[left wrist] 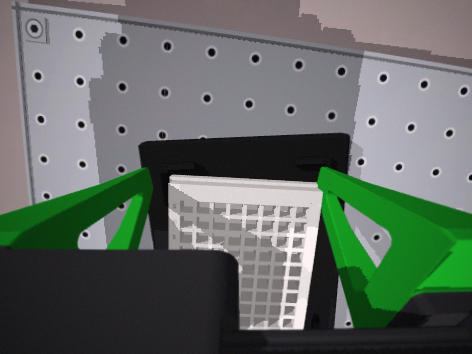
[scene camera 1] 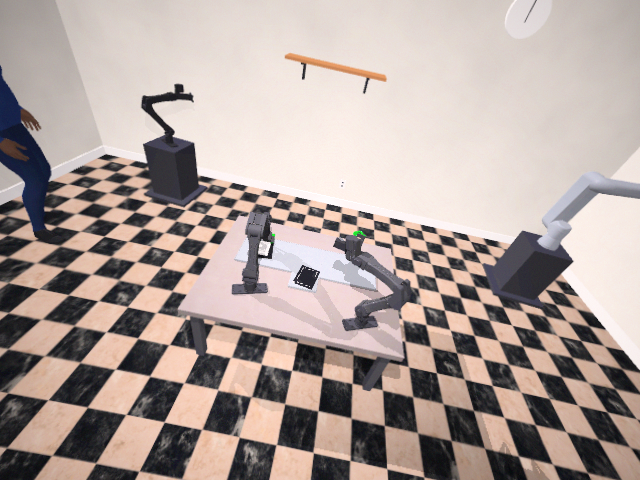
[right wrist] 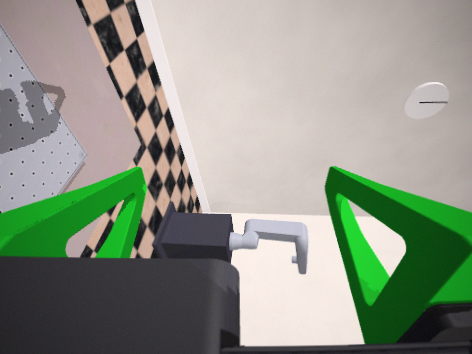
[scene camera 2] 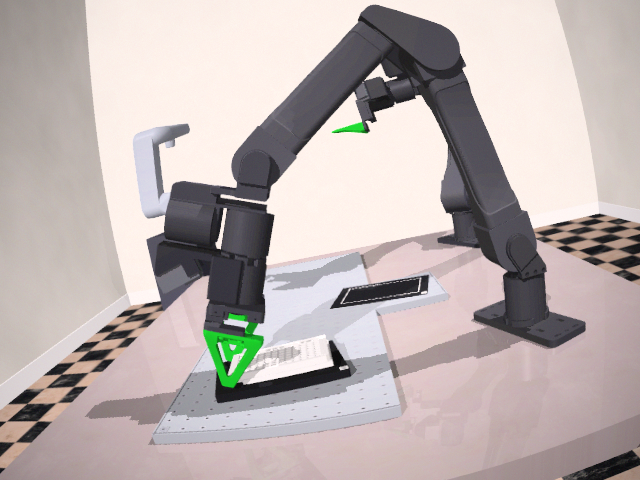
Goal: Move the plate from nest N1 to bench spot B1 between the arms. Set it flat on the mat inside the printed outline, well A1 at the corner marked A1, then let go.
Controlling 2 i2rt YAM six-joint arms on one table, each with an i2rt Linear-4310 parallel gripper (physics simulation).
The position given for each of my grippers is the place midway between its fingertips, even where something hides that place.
My left gripper (scene camera 2: 229, 373) is open and touches a white well plate (scene camera 2: 314, 353). My right gripper (right wrist: 235, 177) is open and holds nothing. I also see a black mat with white outline (scene camera 2: 402, 288) and a black rectangular block (scene camera 2: 311, 378).
The white well plate also shows in the left wrist view (left wrist: 270, 226). My left gripper also shows in the left wrist view (left wrist: 234, 176). The black rectangular block is seen too in the left wrist view (left wrist: 257, 157). The right wrist view misses the white well plate: it is out of frame.
